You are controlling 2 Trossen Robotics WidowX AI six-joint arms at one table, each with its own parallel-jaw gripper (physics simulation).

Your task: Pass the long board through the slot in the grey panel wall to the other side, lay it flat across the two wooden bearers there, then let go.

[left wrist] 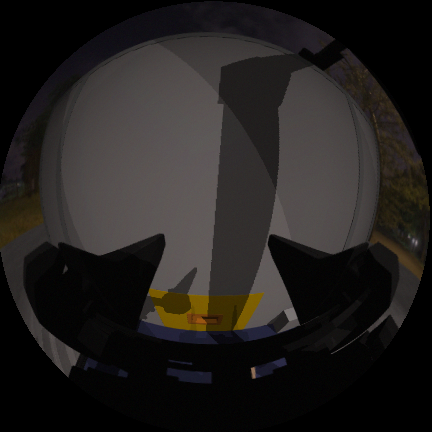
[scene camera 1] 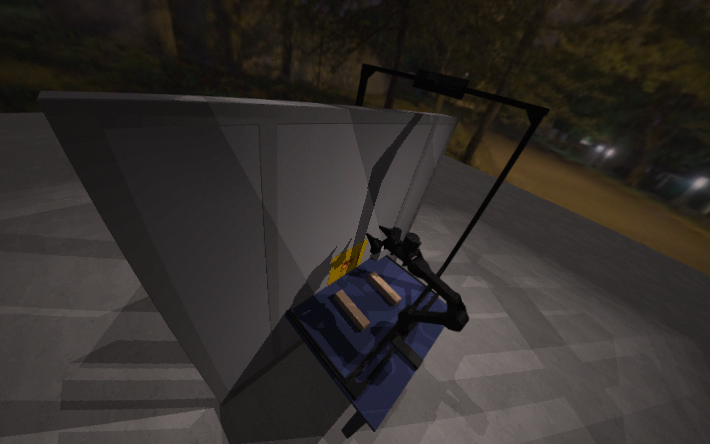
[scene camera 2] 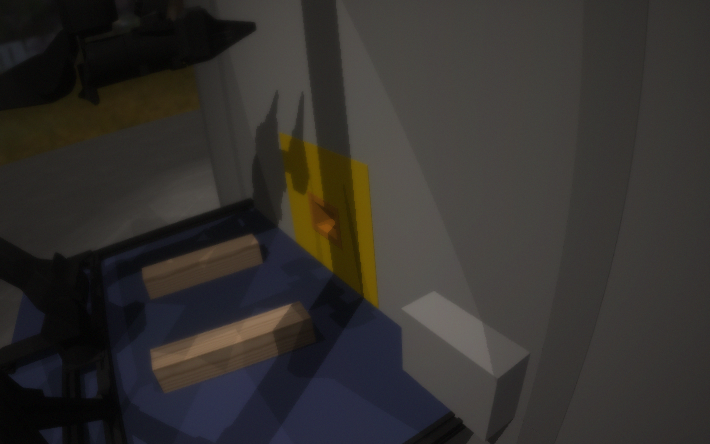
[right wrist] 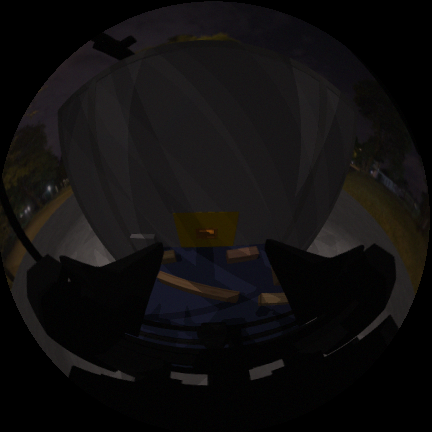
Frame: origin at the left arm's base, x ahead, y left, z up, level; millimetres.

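Seen in the pictures: left gripper, fingertip midpoint: (left wrist: 217, 240) (scene camera 1: 372, 229) (scene camera 2: 244, 30); right gripper, fingertip midpoint: (right wrist: 214, 246); left arm's base, link origin: (scene camera 1: 402, 329) (scene camera 2: 84, 353); right arm's base, link origin: (right wrist: 213, 335).
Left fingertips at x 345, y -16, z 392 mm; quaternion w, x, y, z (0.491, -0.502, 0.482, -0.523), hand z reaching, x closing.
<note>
Pixels of each thing's middle, then the offset from my left fingertips to it. "spot": a spot on its surface instead.
- long board, body centre: (right wrist: 195, 288) dx +378, dy -43, dz -380 mm
- orange-rimmed slot, surface spot: (scene camera 2: 325, 219) spot: dx +107, dy +40, dz -330 mm
- wood block, body centre: (right wrist: 241, 254) dx +217, dy +172, dz -386 mm
- partly hidden block, body centre: (right wrist: 162, 257) dx +225, dy -215, dz -389 mm
- pale grey box, surface spot: (scene camera 2: 466, 335) spot: dx +59, dy -335, dz -311 mm
The long board (right wrist: 200, 289) lies slantwise on the blue table in the right wrist view. The grey panel wall (scene camera 1: 314, 167) (scene camera 2: 471, 104) (left wrist: 140, 150) (right wrist: 215, 125) has an orange-rimmed slot (scene camera 2: 325, 219) (left wrist: 205, 319) (right wrist: 206, 233) in a yellow patch. On the left arm's side, one wooden bearer (scene camera 1: 384, 289) (scene camera 2: 201, 265) and a second bearer (scene camera 1: 351, 310) (scene camera 2: 233, 345) lie roughly parallel, with no board on them. My left gripper (scene camera 1: 374, 232) (left wrist: 217, 240) is open and empty, above the table and facing the wall. My right gripper (right wrist: 214, 246) is open and empty, facing the wall; the board shows between and below its fingers.
Beyond the board lie a wood block (right wrist: 242, 254) and a partly hidden block (right wrist: 169, 257); another block (right wrist: 273, 298) lies beside the right finger. A pale grey box (scene camera 2: 466, 335) (left wrist: 287, 317) stands against the wall. A black overhead frame (scene camera 1: 492, 201) rises beside the left arm.
</note>
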